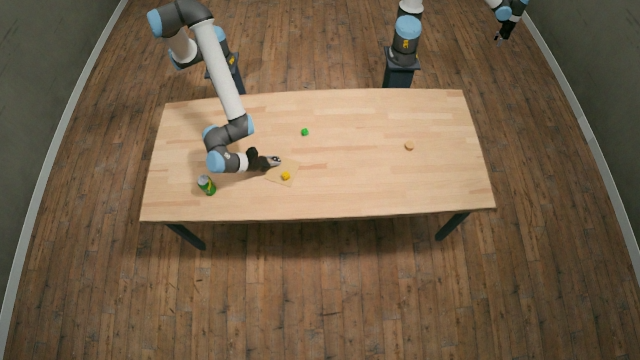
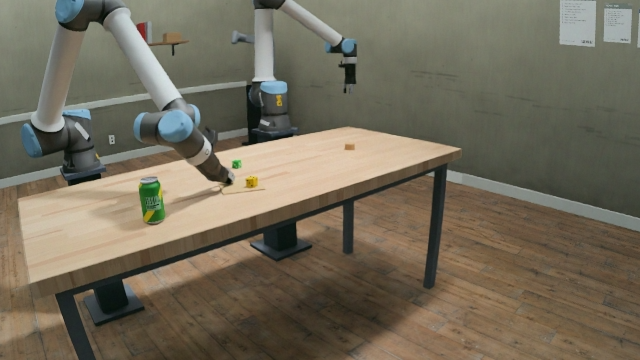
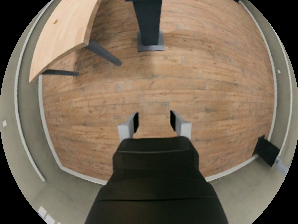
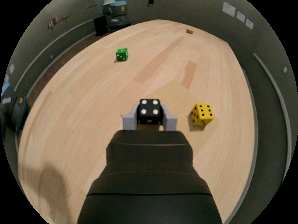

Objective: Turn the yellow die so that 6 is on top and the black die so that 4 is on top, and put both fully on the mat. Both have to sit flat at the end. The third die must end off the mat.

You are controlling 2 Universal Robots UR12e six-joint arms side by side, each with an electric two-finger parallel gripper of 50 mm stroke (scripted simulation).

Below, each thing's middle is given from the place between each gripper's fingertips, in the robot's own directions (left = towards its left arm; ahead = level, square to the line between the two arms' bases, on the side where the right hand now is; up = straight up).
Right now the tan mat (image 4: pixel 179 101) is 4 cm ahead of my right hand, 3 cm to the left of it and 3 cm below it.
